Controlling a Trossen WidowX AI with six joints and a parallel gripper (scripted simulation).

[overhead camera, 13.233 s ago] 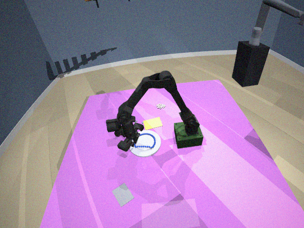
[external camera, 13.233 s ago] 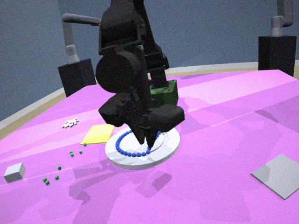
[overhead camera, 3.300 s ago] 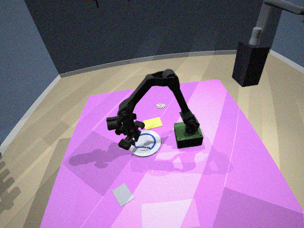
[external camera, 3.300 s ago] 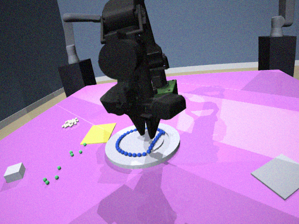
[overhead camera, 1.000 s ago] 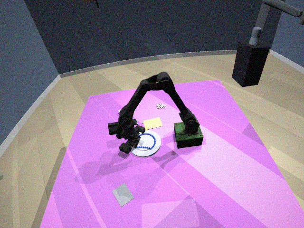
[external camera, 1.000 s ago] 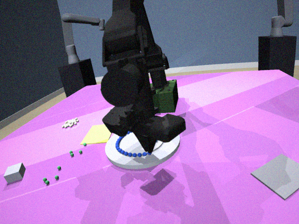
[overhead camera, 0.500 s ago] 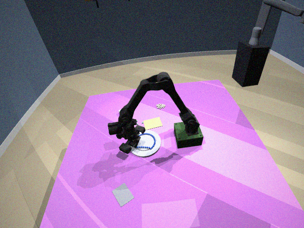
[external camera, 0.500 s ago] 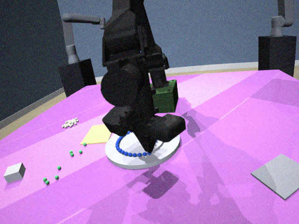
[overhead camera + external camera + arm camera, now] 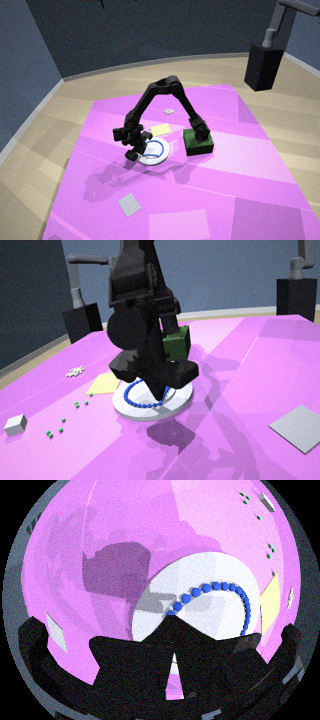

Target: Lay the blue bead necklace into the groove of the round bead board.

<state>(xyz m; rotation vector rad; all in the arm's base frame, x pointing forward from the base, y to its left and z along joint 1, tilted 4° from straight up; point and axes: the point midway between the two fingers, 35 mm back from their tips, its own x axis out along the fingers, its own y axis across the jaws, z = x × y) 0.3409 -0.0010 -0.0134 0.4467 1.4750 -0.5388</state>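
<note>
Right now the round white bead board is 60 mm behind my gripper tip, 30 mm to the right of it and 10 mm below it. Round my gripper tip: yellow sheet (130 mm behind, 190 mm to the right, 20 mm below); grey tile (80 mm ahead, 270 mm to the left, 20 mm below); cube (90 mm ahead, 360 mm to the right, 10 mm below).
</note>
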